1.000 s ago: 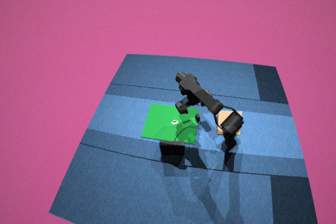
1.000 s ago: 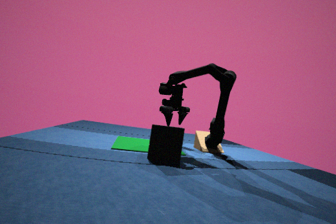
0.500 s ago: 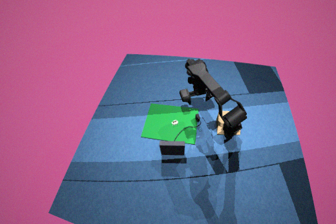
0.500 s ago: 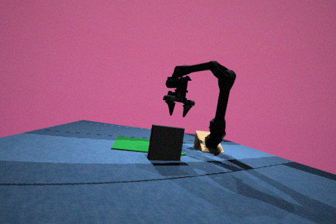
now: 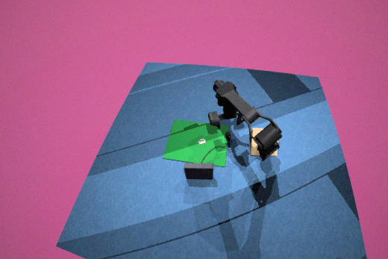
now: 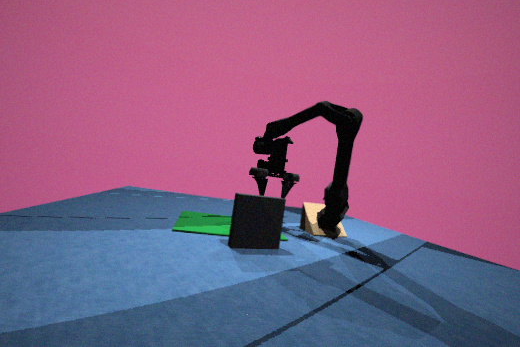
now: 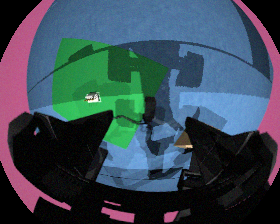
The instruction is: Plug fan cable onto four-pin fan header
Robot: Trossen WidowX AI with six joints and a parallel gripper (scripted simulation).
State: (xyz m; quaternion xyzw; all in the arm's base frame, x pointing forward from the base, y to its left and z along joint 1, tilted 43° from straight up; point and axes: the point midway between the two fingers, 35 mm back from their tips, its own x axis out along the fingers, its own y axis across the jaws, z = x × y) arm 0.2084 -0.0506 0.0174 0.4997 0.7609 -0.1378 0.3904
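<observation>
My gripper tip is now 7 cm above the dark plug, 1 cm to the right of it and 1 cm past it. From my gripper tip the other things lie so: dark fan 24 cm to the left, 8 cm ahead, 3 cm below; then green board 14 cm ahead, 10 cm below, 7 cm to the left; then white four-pin header 11 cm ahead, 9 cm below, 7 cm to the left.
</observation>
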